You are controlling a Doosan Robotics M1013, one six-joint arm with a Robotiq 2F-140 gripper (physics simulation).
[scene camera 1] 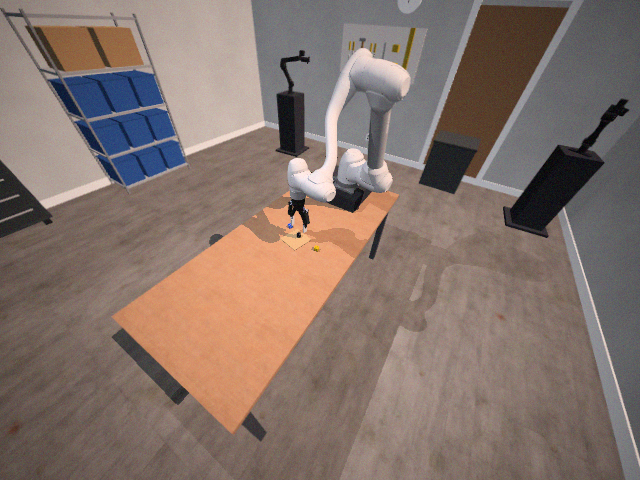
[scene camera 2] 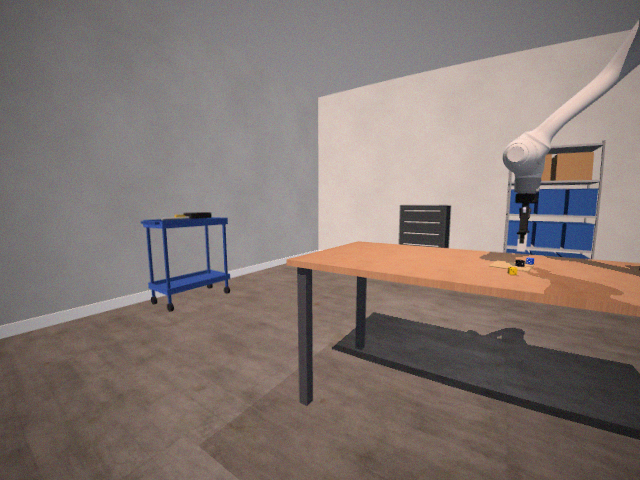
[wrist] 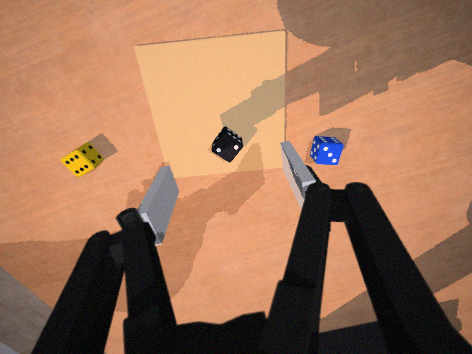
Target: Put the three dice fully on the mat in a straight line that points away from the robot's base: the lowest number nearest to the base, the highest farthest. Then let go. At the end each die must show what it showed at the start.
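Pixels of known places: gripper, fingertip midpoint: (scene camera 1: 298, 228) (scene camera 2: 521, 249) (wrist: 227, 168); arm's base, link origin: (scene camera 1: 346, 185).
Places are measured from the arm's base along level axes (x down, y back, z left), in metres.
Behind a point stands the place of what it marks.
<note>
The tan mat (scene camera 1: 294, 243) {y -0.640, x 0.109, z -0.065 m} (scene camera 2: 497, 265) {y -0.654, x 0.109, z -0.049 m} (wrist: 200, 75) {y -0.642, x 0.109, z -0.079 m} lies on the table. The black die (scene camera 1: 298, 235) {y -0.582, x 0.090, z -0.070 m} (scene camera 2: 520, 262) {y -0.572, x 0.091, z -0.060 m} (wrist: 227, 145) {y -0.573, x 0.084, z -0.077 m} rests on it near the edge closest to the base; a face with two white pips shows large in the wrist view. The yellow die (scene camera 1: 316, 248) {y -0.626, x 0.090, z 0.082 m} (scene camera 2: 512, 270) {y -0.619, x 0.096, z 0.091 m} (wrist: 81, 160) {y -0.619, x 0.088, z 0.070 m} is off the mat, left in the wrist view, with six pips on its bright face. The blue die (scene camera 1: 290, 226) {y -0.528, x 0.095, z -0.164 m} (scene camera 2: 529, 261) {y -0.522, x 0.100, z -0.161 m} (wrist: 326, 150) {y -0.524, x 0.087, z -0.170 m} is off the mat on the other side, showing three pips. My gripper (scene camera 1: 298, 227) {y -0.570, x 0.040, z -0.075 m} (scene camera 2: 522, 249) {y -0.570, x 0.040, z -0.075 m} (wrist: 227, 168) {y -0.570, x 0.040, z -0.075 m} is open and empty, raised above the black die.
The wooden table (scene camera 1: 232, 310) {y -1.166, x 0.113, z -0.080 m} (scene camera 2: 403, 260) {y -1.030, x 0.113, z 0.004 m} bears the mat and dice. The robot's dark base (scene camera 1: 348, 198) {y -0.146, x 0.009, z 0.081 m} stands at the table's far end in scene camera 1. A shelf rack with blue bins (scene camera 1: 136, 124) and a blue cart (scene camera 2: 193, 222) stand away from the table.
</note>
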